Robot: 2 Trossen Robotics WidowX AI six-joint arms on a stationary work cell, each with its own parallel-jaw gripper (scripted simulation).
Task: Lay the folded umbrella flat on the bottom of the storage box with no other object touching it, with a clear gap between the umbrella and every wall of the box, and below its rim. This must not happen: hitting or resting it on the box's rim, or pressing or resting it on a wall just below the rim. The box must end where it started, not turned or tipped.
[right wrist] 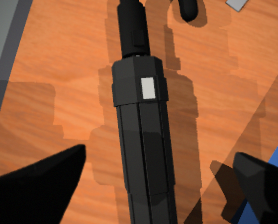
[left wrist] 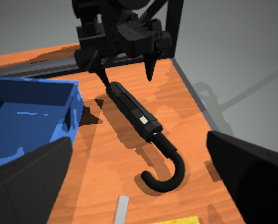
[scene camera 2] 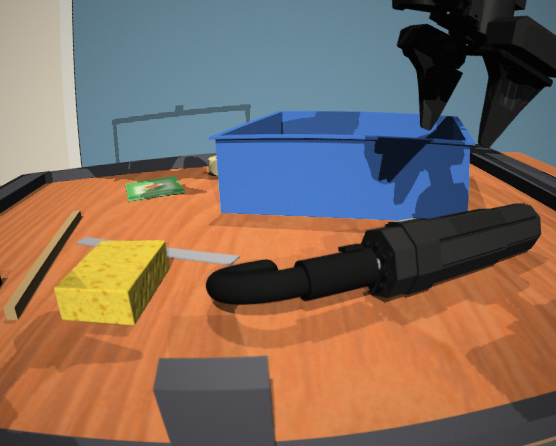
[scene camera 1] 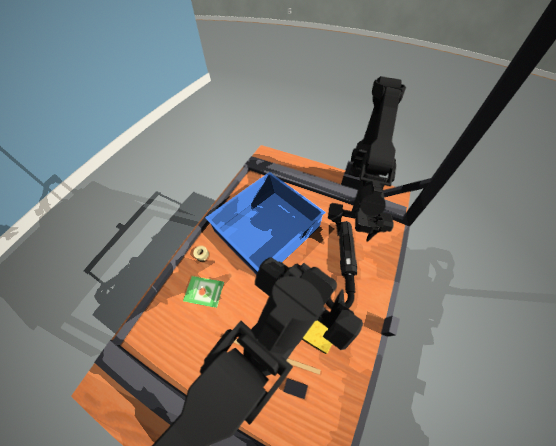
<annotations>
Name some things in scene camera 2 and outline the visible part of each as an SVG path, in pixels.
My right gripper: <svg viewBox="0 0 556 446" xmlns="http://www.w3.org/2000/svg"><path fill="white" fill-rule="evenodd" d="M392 0L393 9L430 12L430 20L449 30L449 34L429 24L410 25L400 31L397 46L402 49L404 56L409 58L417 73L421 128L431 130L439 119L463 75L463 72L457 69L465 63L466 56L482 56L488 72L488 83L478 135L478 144L485 148L492 146L515 117L544 87L552 86L553 80L549 77L556 78L556 35L529 16L514 16L516 10L525 10L527 0Z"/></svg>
A folded black umbrella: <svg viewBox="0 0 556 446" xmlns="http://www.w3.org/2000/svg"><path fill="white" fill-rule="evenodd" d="M540 216L531 205L516 203L492 209L475 209L424 220L422 218L408 218L392 221L385 224L384 227L366 230L361 244L338 247L338 253L298 260L295 262L294 267L278 270L277 265L268 259L221 268L214 271L207 278L206 291L215 301L234 305L264 304L298 297L303 301L310 301L367 286L374 296L390 298L400 294L410 295L429 289L434 283L495 264L501 259L531 249L541 235Z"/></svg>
A blue storage box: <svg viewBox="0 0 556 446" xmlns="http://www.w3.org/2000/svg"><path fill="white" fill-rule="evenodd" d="M209 137L209 140L215 139L221 213L397 221L418 217L428 219L468 211L470 145L475 145L475 142L458 116L440 115L433 128L428 131L420 127L419 114L357 111L278 111Z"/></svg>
A grey strip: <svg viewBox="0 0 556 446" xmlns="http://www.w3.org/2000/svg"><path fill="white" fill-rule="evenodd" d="M166 247L168 258L222 265L232 265L240 258L238 255ZM76 244L96 247L101 241L114 240L85 237L76 242Z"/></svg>
</annotations>
